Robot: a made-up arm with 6 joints. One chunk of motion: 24 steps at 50 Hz.
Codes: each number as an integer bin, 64 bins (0 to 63) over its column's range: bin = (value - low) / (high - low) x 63, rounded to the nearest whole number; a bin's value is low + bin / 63 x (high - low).
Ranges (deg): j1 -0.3..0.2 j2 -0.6..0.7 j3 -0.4..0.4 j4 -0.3..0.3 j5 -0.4..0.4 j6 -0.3..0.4
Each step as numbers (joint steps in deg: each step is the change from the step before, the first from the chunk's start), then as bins.
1 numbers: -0.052 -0.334 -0.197 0.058 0.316 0.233
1 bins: 31 13 16 38 56 48
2 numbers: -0.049 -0.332 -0.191 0.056 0.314 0.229
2 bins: 32 13 16 37 56 48
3 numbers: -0.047 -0.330 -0.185 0.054 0.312 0.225
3 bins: 32 13 17 37 56 47
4 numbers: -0.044 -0.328 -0.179 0.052 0.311 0.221
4 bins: 32 13 17 37 56 47
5 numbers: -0.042 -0.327 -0.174 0.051 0.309 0.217
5 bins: 33 13 18 37 56 47
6 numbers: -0.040 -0.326 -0.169 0.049 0.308 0.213
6 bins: 33 13 18 37 56 46
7 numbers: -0.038 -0.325 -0.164 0.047 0.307 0.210
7 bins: 33 13 19 36 56 46
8 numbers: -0.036 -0.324 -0.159 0.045 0.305 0.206
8 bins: 33 13 19 36 56 46
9 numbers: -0.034 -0.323 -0.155 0.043 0.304 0.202
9 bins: 34 13 19 36 55 45
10 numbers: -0.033 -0.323 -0.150 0.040 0.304 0.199
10 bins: 34 13 20 36 55 45
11 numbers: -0.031 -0.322 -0.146 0.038 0.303 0.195
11 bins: 34 13 20 35 55 45
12 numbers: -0.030 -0.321 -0.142 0.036 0.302 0.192
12 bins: 34 14 20 35 55 44
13 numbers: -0.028 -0.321 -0.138 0.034 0.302 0.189
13 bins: 34 14 21 35 55 44
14 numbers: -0.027 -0.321 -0.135 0.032 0.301 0.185
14 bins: 34 14 21 35 55 44
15 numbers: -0.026 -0.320 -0.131 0.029 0.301 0.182
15 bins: 35 14 21 35 55 43
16 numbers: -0.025 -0.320 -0.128 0.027 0.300 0.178
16 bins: 35 14 21 34 55 43
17 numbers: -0.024 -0.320 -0.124 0.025 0.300 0.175
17 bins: 35 14 22 34 55 43
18 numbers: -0.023 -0.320 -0.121 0.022 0.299 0.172
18 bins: 35 14 22 34 55 42
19 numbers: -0.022 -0.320 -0.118 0.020 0.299 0.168
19 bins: 35 14 22 34 55 42
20 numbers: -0.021 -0.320 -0.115 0.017 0.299 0.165
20 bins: 35 14 22 33 55 42
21 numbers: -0.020 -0.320 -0.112 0.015 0.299 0.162
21 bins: 35 14 23 33 55 42
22 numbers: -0.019 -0.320 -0.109 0.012 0.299 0.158
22 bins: 35 14 23 33 55 41
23 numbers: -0.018 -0.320 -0.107 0.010 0.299 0.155
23 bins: 36 14 23 33 55 41
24 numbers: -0.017 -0.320 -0.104 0.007 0.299 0.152
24 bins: 36 14 23 32 55 41
